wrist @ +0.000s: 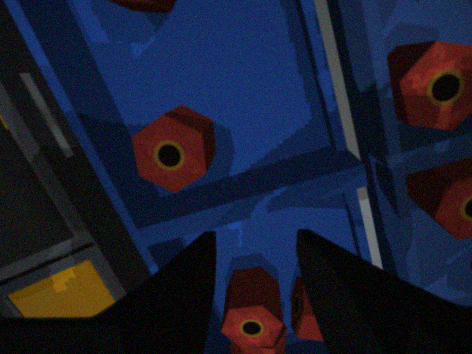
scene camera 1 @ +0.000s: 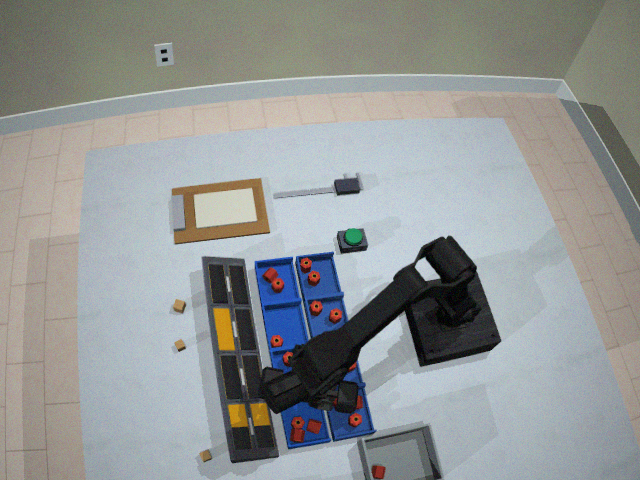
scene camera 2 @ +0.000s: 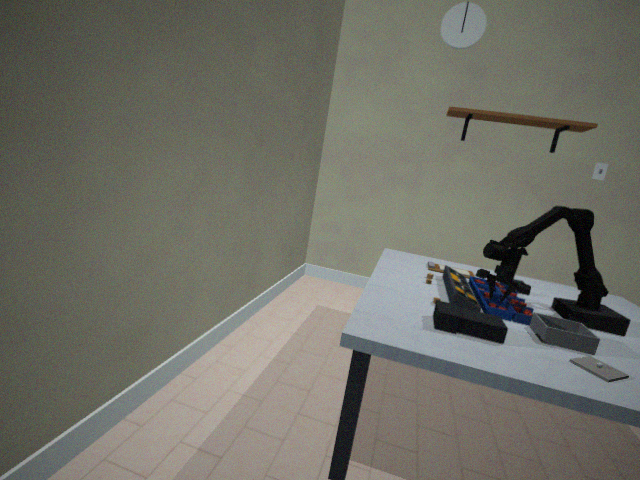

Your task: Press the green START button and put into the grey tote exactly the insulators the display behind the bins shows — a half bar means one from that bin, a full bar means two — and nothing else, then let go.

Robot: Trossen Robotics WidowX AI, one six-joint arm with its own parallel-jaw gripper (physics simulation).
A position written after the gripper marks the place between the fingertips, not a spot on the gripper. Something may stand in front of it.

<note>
In view: the gripper [scene camera 1: 301, 402], a display panel [scene camera 1: 238, 456], a grey tote [scene camera 1: 413, 446] and a dark box [scene camera 2: 447, 317].
The gripper also shows in the wrist view [wrist: 256, 241] and in scene camera 2 [scene camera 2: 494, 301]. The display panel shows as well in the wrist view [wrist: 41, 125].
</note>
